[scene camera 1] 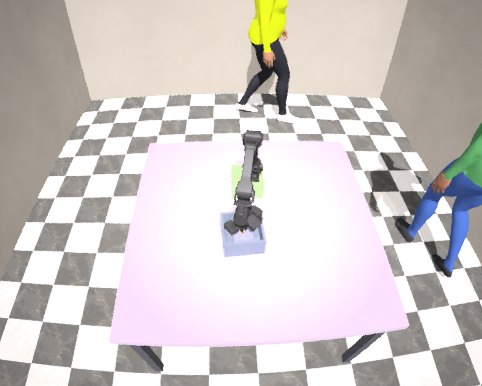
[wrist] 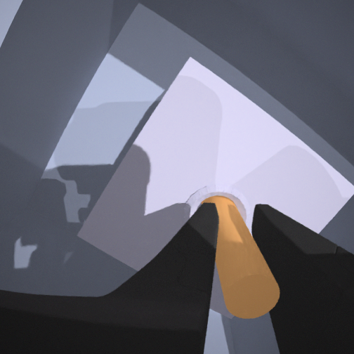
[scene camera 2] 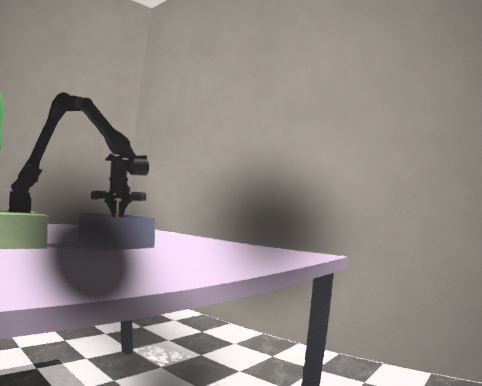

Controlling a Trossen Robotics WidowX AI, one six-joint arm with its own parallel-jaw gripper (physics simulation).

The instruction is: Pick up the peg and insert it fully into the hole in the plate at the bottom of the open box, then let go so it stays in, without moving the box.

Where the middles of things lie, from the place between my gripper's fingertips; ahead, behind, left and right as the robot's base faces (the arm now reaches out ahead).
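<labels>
The pale square plate [wrist: 204, 138] is 4 cm below my hand and 1 cm behind it. Then there is the orange peg [wrist: 249, 289], which sits 1 cm to the right of my hand, 1 cm lower than it and 1 cm behind it. I also see the blue-grey box [scene camera 2: 104, 231], 1 cm behind my hand and 3 cm below it.
</labels>
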